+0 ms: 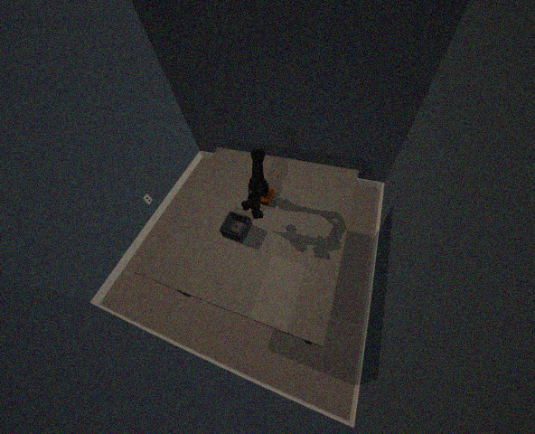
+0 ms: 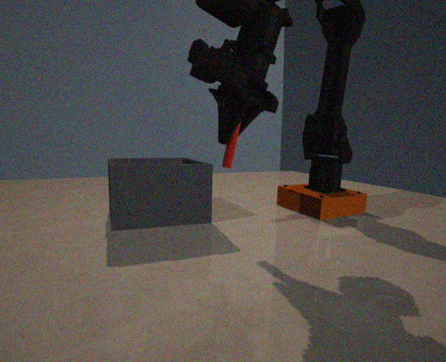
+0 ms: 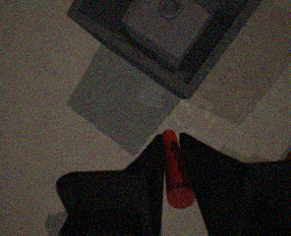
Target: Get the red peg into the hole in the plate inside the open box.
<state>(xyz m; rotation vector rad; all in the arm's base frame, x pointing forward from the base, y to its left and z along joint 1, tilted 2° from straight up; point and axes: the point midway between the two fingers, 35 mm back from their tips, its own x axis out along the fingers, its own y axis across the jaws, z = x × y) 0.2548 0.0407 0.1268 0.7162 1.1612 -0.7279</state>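
Right now my gripper tip is 1 cm past the red peg, 1 cm to the right of it and 1 cm below it. Also, from my gripper tip: grey box: 7 cm ahead, 12 cm to the right, 10 cm below.
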